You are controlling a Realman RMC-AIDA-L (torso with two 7-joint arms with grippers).
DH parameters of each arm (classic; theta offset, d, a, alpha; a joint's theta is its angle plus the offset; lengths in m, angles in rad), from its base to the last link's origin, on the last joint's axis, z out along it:
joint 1: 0 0.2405 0 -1.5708
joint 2: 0 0 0 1.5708
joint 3: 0 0.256 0 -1.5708
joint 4: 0 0 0 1.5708
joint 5: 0 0.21 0 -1.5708
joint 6: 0 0 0 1.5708
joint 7: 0 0.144 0 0
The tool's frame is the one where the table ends.
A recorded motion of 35 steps. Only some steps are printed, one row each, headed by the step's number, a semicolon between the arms.
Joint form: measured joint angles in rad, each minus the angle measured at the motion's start. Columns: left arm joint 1, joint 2, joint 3, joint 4, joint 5, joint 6, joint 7; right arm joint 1, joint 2, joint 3, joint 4, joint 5, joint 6, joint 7.
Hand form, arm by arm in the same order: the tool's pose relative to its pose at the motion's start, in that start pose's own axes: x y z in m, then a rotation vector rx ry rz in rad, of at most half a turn. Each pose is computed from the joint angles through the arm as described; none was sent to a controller.
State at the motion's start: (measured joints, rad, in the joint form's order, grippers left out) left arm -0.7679 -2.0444 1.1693 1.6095 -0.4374 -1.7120 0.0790; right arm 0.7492 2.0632 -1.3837 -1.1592 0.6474 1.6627 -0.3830
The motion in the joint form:
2: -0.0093 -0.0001 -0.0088 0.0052 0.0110 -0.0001 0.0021; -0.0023 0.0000 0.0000 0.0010 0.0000 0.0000 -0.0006
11: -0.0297 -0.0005 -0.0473 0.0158 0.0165 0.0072 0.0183; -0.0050 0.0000 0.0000 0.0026 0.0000 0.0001 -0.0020
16: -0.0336 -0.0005 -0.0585 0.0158 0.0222 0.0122 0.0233; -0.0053 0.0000 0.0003 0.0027 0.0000 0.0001 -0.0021
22: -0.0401 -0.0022 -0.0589 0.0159 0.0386 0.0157 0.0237; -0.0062 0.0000 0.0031 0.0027 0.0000 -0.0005 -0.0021
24: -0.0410 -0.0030 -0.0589 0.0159 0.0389 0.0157 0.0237; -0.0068 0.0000 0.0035 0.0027 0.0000 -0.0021 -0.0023
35: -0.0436 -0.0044 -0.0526 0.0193 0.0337 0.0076 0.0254; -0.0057 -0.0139 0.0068 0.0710 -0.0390 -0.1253 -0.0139
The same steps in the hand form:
2: 0.0035 -0.0004 -0.0027 0.0090 0.0128 0.0021; 0.0009 -0.0004 0.0005 -0.0009 0.0014 0.0021
11: 0.0126 -0.0023 -0.0102 0.0097 0.0569 0.0029; 0.0020 -0.0009 0.0012 -0.0023 0.0035 0.0041
16: 0.0147 -0.0042 -0.0117 0.0144 0.0682 -0.0002; 0.0021 -0.0010 0.0012 -0.0024 0.0035 0.0046
22: 0.0167 -0.0045 -0.0122 0.0277 0.0736 0.0022; 0.0022 -0.0015 0.0010 -0.0031 0.0013 0.0073
24: 0.0169 -0.0041 -0.0121 0.0270 0.0738 0.0028; 0.0022 -0.0017 0.0010 -0.0027 -0.0003 0.0079
35: 0.0166 -0.0007 -0.0122 0.0201 0.0679 0.0143; -0.0012 -0.0241 0.0078 0.0713 -0.0514 0.0426

